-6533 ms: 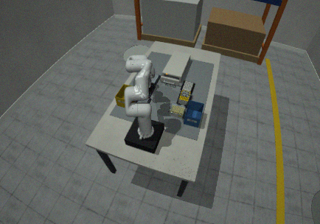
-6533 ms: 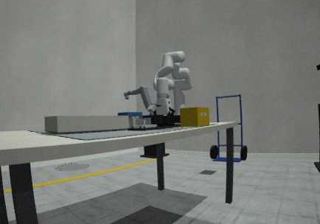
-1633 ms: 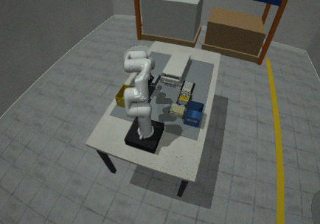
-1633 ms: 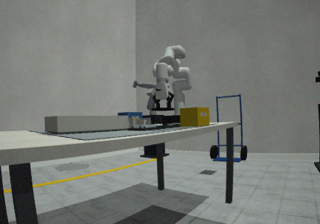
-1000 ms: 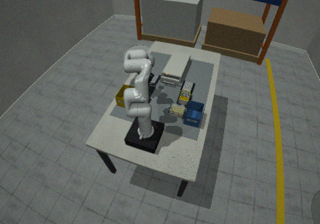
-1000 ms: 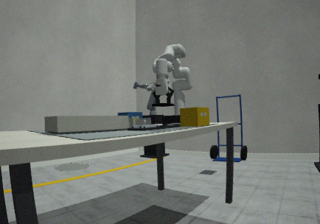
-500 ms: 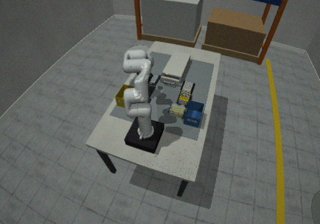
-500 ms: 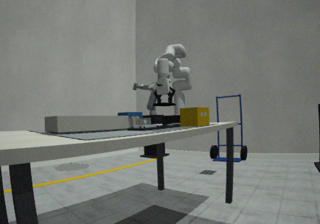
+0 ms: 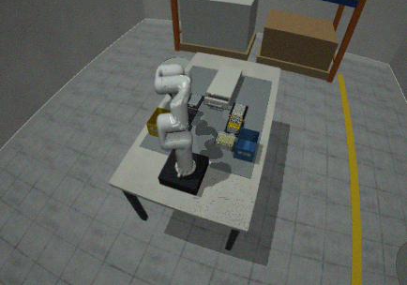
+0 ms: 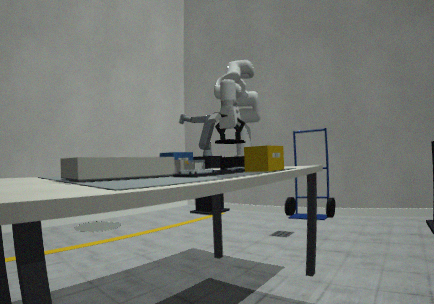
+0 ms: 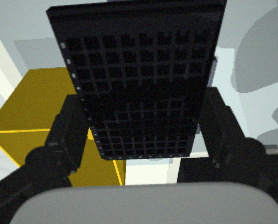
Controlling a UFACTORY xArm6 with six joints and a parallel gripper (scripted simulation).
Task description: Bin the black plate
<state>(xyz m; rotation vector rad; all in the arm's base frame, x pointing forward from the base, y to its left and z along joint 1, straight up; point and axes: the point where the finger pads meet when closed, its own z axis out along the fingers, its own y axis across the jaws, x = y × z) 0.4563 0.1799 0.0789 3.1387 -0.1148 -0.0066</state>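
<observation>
My hand is 13 cm past the yellow waste bin W1, 11 cm to the right of it and 12 cm above it. From my hand the other things lie so: black plate: 1 cm below; then dark grey nest N3: 3 cm ahead, 3 cm to the right, 15 cm below; then label N3: 4 cm behind, 2 cm to the right, 15 cm below.
</observation>
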